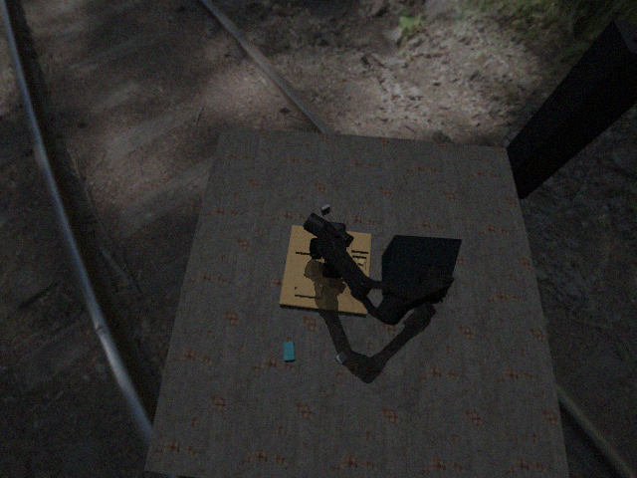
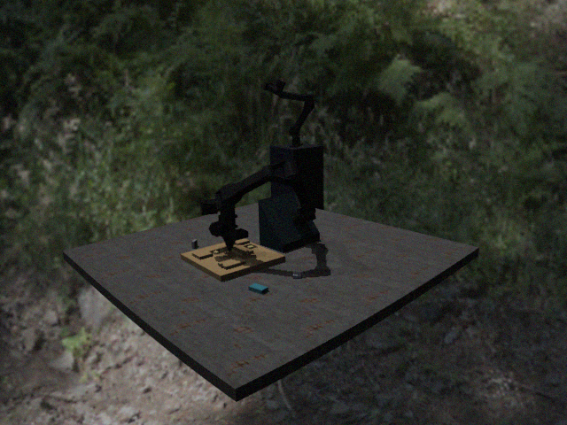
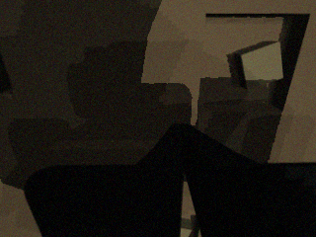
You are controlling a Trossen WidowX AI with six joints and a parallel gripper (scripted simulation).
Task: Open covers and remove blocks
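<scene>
Now: the tan puzzle board 3 cm to the left of my gripper tip and 1 cm below it. The rest, counted from my gripper tip: teal block: 9 cm ahead, 33 cm to the left, 2 cm below.
</scene>
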